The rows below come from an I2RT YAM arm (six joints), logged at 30 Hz.
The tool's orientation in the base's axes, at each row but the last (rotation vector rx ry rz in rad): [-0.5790 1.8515 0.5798]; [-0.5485 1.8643 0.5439]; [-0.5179 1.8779 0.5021]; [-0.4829 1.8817 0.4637]
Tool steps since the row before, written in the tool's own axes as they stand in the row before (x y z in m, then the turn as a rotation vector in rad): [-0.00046 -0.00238 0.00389 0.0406 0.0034 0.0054]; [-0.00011 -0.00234 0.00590 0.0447 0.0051 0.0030]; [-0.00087 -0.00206 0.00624 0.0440 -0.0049 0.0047]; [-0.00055 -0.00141 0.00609 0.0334 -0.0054 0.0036]
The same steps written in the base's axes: [0.00439 0.00070 -0.00110 -0.0114 0.0012 -0.0395]; [0.00574 0.00171 -0.00210 -0.0155 0.0006 -0.0423]; [0.00616 0.00195 -0.00150 -0.0083 -0.0065 -0.0433]; [0.00567 0.00210 -0.00167 -0.0054 -0.0063 -0.0330]
